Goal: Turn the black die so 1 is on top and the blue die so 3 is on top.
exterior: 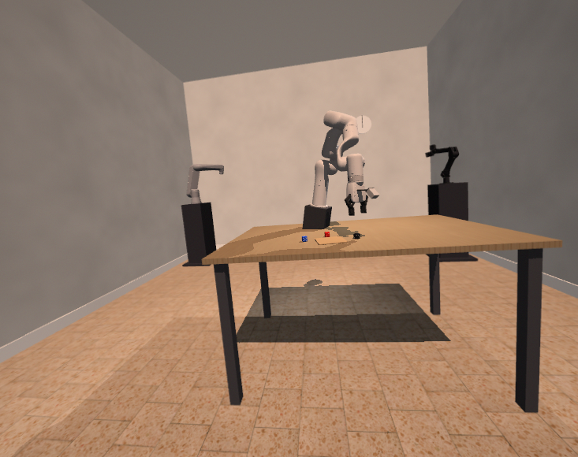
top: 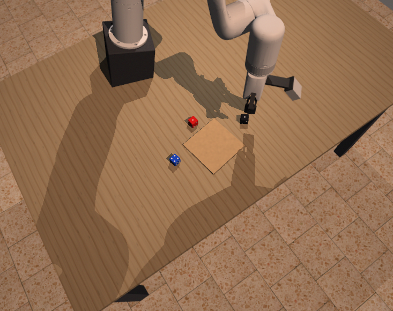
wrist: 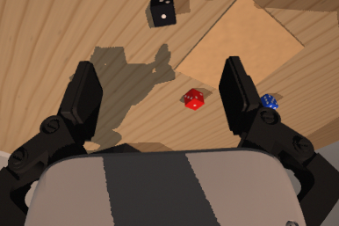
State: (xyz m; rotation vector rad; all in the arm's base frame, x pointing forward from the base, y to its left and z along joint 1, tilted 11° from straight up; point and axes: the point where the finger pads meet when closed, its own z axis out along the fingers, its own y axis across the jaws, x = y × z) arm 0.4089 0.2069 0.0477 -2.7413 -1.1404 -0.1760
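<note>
Now: hand 1 cm to the left of the black die and 12 cm above it. Round my hand: tan mat (2 cm ahead, 14 cm to the right, 13 cm below); then red die (8 cm behind, 16 cm to the right, 12 cm below); then blue die (1 cm ahead, 28 cm to the right, 12 cm below).
</note>
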